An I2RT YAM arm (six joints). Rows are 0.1 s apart.
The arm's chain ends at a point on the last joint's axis. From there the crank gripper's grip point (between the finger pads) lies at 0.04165 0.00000 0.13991 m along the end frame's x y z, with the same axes.
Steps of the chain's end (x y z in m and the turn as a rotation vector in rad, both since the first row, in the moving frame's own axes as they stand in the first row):
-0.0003 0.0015 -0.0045 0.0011 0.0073 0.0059
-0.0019 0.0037 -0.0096 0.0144 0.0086 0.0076
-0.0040 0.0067 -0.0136 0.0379 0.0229 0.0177
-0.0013 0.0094 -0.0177 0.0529 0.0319 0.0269
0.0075 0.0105 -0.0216 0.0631 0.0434 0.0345
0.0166 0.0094 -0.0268 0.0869 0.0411 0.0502
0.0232 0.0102 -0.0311 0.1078 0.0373 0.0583
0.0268 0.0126 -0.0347 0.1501 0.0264 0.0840
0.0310 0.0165 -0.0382 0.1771 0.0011 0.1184
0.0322 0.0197 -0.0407 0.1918 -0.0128 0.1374
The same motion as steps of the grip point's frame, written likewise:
0.0007 0.0016 -0.0048 0.0011 0.0073 0.0059
-0.0007 0.0020 -0.0100 0.0144 0.0086 0.0076
-0.0008 0.0022 -0.0147 0.0379 0.0229 0.0177
0.0032 0.0032 -0.0193 0.0529 0.0319 0.0269
0.0137 0.0033 -0.0238 0.0631 0.0434 0.0345
0.0226 -0.0004 -0.0291 0.0869 0.0411 0.0502
0.0287 -0.0022 -0.0334 0.1078 0.0373 0.0583
0.0312 -0.0046 -0.0372 0.1501 0.0264 0.0840
0.0323 -0.0032 -0.0400 0.1771 0.0011 0.1184
0.0319 -0.0014 -0.0422 0.1918 -0.0128 0.1374

